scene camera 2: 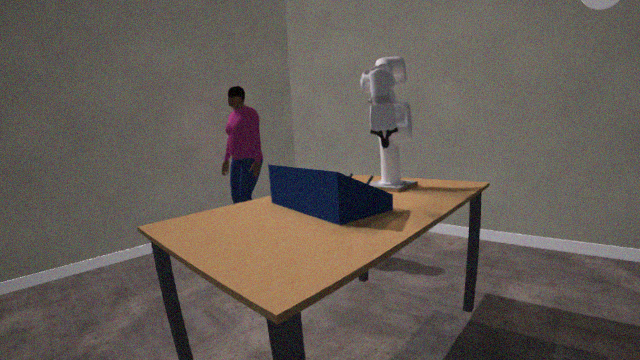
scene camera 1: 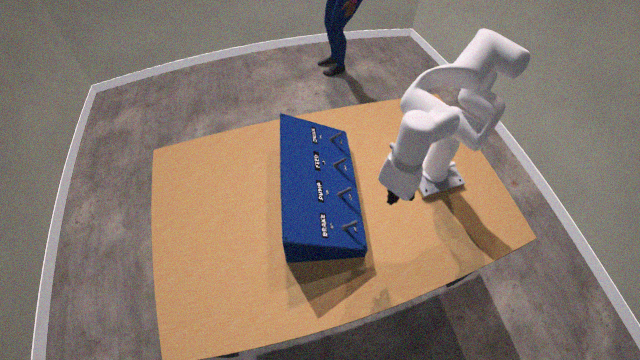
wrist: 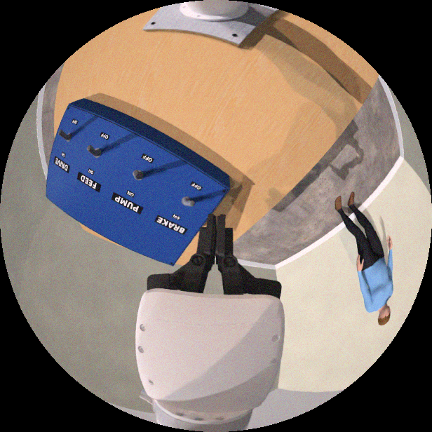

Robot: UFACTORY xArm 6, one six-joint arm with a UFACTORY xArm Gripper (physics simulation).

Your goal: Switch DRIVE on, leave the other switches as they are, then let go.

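Frame: origin at the arm's base, x up, y left, z back, level; millimetres.
Seen in the pictures: gripper, fingertip midpoint: point(scene camera 2: 385, 148) point(scene camera 1: 391, 200); arm's base, link origin: point(scene camera 2: 391, 183) point(scene camera 1: 433, 169).
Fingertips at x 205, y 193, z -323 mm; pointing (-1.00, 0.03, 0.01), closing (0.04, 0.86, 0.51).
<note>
Offsets run from my fingertips to a thing's top centre. Level surfaces: height alone.
A blue sloped switch box point(scene camera 1: 297, 200) point(scene camera 2: 305, 187) point(wrist: 115, 220) stands on the table. The DRIVE switch @(dz -44, dx -97, dy -365 mm) point(scene camera 1: 336, 136) point(wrist: 65, 135) is at one end of the row, farthest from my fingers in the wrist view. FEED @(dz -63, dx -97, dy -246 mm) point(scene camera 1: 340, 162) point(wrist: 95, 151), PUMP @(dz -83, dx -97, dy -128 mm) point(scene camera 1: 344, 192) point(wrist: 138, 174) and BRAKE @(dz -103, dx -97, dy -10 mm) point(scene camera 1: 349, 225) point(wrist: 188, 201) follow. All the levers lean alike, toward the robot-base side where OFF is printed. My gripper point(scene camera 1: 390, 201) point(scene camera 2: 385, 145) point(wrist: 216, 222) is shut and empty, pointing down. It is raised between box and robot base, apart from the levers.
The robot base plate point(scene camera 1: 442, 186) point(scene camera 2: 395, 186) point(wrist: 175, 22) is fixed to the wooden table @(dx -226 mm) point(scene camera 1: 200, 225) point(scene camera 2: 240, 250) point(wrist: 150, 75), across from the low side of the box. A person point(scene camera 1: 336, 35) point(scene camera 2: 244, 132) in a magenta top stands beyond the table. Another person point(wrist: 377, 282) wears light blue.
</note>
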